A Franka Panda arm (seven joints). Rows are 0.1 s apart.
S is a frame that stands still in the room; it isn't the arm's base.
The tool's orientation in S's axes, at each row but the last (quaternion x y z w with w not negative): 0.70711 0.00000 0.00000 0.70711; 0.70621 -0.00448 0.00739 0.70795; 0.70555 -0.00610 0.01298 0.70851; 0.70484 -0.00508 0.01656 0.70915; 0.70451 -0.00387 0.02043 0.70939; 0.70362 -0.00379 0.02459 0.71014; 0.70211 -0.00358 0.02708 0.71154
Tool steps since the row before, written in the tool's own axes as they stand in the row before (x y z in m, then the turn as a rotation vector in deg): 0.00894 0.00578 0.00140 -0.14 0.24 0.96; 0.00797 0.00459 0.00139 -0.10 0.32 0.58; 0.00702 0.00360 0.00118 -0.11 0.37 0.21; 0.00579 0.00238 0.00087 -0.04 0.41 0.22; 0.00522 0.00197 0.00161 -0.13 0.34 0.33; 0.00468 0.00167 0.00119 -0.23 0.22 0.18; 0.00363 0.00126 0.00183 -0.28 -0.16 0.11
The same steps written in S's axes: 0.00894 -0.00140 0.00578 -0.14 -0.96 0.24; 0.00790 -0.00135 0.00473 -0.10 -0.58 0.32; 0.00693 -0.00110 0.00379 -0.12 -0.21 0.37; 0.00573 -0.00076 0.00256 -0.05 -0.22 0.41; 0.00519 -0.00147 0.00216 -0.13 -0.33 0.34; 0.00464 -0.00104 0.00187 -0.23 -0.18 0.21; 0.00363 -0.00169 0.00144 -0.27 -0.12 -0.17
